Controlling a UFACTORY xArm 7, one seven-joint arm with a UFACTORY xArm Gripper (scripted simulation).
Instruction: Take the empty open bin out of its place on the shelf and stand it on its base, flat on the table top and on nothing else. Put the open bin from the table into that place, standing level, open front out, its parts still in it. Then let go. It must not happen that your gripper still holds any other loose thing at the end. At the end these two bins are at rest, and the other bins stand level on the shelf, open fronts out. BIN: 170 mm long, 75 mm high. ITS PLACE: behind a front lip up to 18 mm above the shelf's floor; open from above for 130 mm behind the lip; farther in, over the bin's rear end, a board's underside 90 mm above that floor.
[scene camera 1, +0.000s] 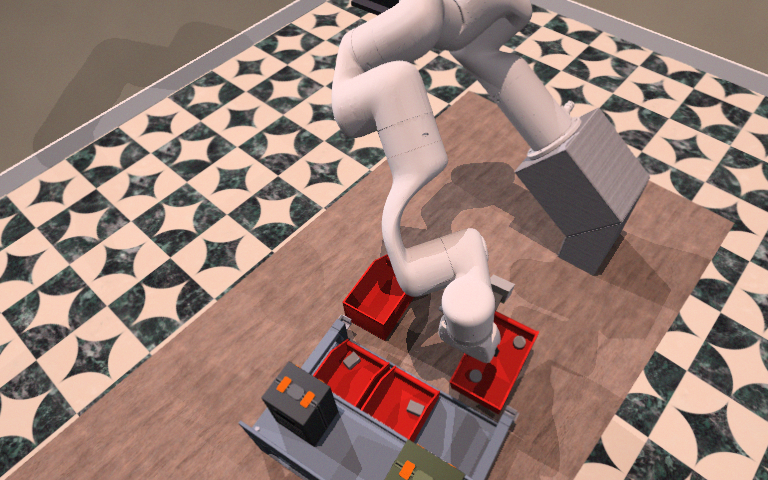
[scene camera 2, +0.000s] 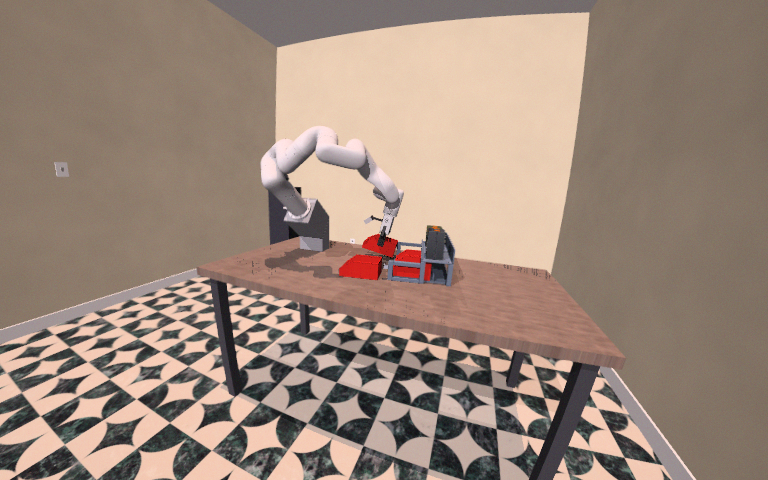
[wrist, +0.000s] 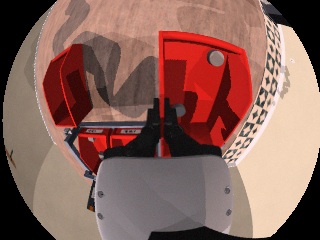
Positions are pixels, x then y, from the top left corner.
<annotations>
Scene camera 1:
gripper: 470, 347
red bin: 376, 303
red bin: 498, 376
red bin: 355, 386
red bin: 387, 403
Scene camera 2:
red bin: 360, 266
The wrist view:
gripper: 161, 106
red bin: 72, 76
red bin: 216, 99
red bin: 88, 150
</annotations>
